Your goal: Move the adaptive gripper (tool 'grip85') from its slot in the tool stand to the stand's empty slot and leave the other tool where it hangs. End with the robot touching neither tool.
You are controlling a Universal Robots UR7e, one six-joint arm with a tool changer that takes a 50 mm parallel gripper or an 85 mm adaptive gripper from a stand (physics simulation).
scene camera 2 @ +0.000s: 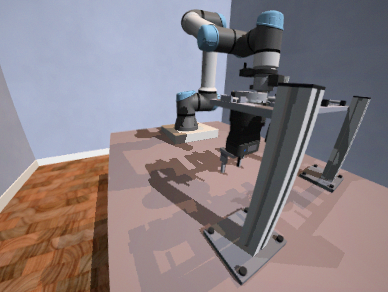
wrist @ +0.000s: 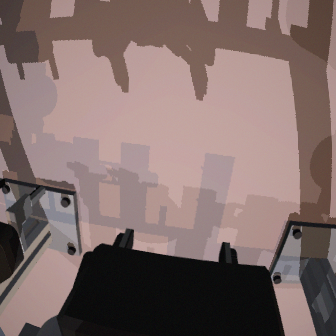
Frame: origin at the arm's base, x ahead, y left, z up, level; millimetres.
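Where they show: end effector, tool point: [scene camera 2: 262, 90]; arm's base, origin of the base link: [scene camera 2: 186, 128].
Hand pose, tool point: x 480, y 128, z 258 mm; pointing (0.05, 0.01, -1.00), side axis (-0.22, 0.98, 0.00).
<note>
Things, the pixels of their centre, and the offset from my tool point. "spot": a spot on its surface instead.
- tool, body centre: [scene camera 2: 242, 136] 134 mm ahead, 155 mm right, 102 mm down
- far post's foot, surface spot: [wrist: 287, 260] [scene camera 2: 319, 180] spot: 157 mm ahead, 218 mm left, 292 mm down
- plate, surface spot: [scene camera 2: 242, 106] spot: 195 mm ahead, 212 mm right, 25 mm down
The adaptive gripper [wrist: 177, 239] hangs in the tool stand [scene camera 2: 287, 160], between the stand's two posts. In the wrist view its two dark fingertips stand apart with nothing between them. A black block on the arm covers its body there. The other tool [scene camera 2: 245, 132] [wrist: 6, 250], a black parallel gripper with thin fingers, hangs under the stand's plate near the closer post. The arm's tool end [scene camera 2: 262, 82] is upright just above the plate, behind that tool's top disc. Any contact with a tool is hidden. The empty slot cannot be made out.
The near post's foot [scene camera 2: 227, 255] [wrist: 55, 220] and the far post's foot [scene camera 2: 322, 179] [wrist: 287, 260] are bolted to the table. The plate [scene camera 2: 242, 106] reaches towards the robot base [scene camera 2: 187, 122]. Shadows cross the table.
</note>
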